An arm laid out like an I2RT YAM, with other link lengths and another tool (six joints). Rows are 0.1 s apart.
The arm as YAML. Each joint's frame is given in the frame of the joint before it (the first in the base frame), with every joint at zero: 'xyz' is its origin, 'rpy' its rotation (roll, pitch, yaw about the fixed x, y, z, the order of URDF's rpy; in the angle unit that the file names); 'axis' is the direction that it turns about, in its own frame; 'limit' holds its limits. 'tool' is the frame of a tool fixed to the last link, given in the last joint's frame.
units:
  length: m
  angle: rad
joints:
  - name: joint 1
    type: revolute
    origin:
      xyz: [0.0, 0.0, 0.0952]
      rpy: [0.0, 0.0, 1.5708]
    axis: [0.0, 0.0, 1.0]
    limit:
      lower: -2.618
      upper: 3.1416
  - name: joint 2
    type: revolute
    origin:
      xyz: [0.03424, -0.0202, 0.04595]
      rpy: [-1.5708, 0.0, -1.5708]
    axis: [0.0, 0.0, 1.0]
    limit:
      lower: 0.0
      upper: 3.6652
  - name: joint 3
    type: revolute
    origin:
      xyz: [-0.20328, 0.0, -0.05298]
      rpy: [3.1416, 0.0, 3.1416]
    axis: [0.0, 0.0, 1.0]
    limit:
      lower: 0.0
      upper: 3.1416
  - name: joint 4
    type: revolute
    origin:
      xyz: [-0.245, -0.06, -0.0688]
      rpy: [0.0, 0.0, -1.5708]
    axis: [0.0, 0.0, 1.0]
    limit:
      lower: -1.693
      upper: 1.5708
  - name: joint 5
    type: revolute
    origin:
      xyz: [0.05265, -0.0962, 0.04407]
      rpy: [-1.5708, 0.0, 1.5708]
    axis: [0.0, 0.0, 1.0]
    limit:
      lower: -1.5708
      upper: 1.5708
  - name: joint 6
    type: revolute
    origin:
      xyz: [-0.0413, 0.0, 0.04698]
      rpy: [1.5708, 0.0, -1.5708]
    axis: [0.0, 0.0, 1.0]
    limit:
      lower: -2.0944
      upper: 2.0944
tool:
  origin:
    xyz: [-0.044, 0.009, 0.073]
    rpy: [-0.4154, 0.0, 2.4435]
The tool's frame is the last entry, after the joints.
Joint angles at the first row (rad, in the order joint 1, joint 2, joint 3, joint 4, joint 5, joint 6):
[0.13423, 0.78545, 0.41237, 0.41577, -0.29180, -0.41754]
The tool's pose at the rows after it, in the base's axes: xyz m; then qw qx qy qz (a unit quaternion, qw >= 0):
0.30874 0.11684 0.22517 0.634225 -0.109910 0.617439 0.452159
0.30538 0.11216 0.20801 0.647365 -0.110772 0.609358 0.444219
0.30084 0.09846 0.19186 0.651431 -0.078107 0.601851 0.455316
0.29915 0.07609 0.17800 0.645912 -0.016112 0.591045 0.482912
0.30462 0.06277 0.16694 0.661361 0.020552 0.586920 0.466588
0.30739 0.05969 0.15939 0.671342 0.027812 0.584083 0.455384
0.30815 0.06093 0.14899 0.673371 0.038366 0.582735 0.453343
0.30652 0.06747 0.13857 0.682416 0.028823 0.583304 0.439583
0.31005 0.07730 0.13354 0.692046 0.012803 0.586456 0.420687
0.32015 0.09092 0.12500 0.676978 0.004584 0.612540 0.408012
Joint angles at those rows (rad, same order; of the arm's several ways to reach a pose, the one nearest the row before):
[0.13403, 0.79906, 0.36688, 0.45948, -0.28807, -0.37612]
[0.12398, 0.79704, 0.27486, 0.57675, -0.27920, -0.38111]
[0.06931, 0.78717, 0.18530, 0.66566, -0.30258, -0.31199]
[-0.03242, 0.82477, 0.12337, 0.75845, -0.36466, -0.17652]
[-0.06135, 0.90786, 0.10162, 0.86074, -0.31263, -0.14563]
[-0.05985, 0.99142, 0.09363, 0.95973, -0.27847, -0.14856]
[-0.04581, 1.08952, 0.08479, 1.06333, -0.24673, -0.13749]
[-0.00445, 1.19273, 0.07075, 1.19130, -0.19182, -0.17153]
[0.05403, 1.28774, 0.09053, 1.27690, -0.12171, -0.22528]
[0.11450, 1.33207, 0.15080, 1.20544, -0.06903, -0.27195]

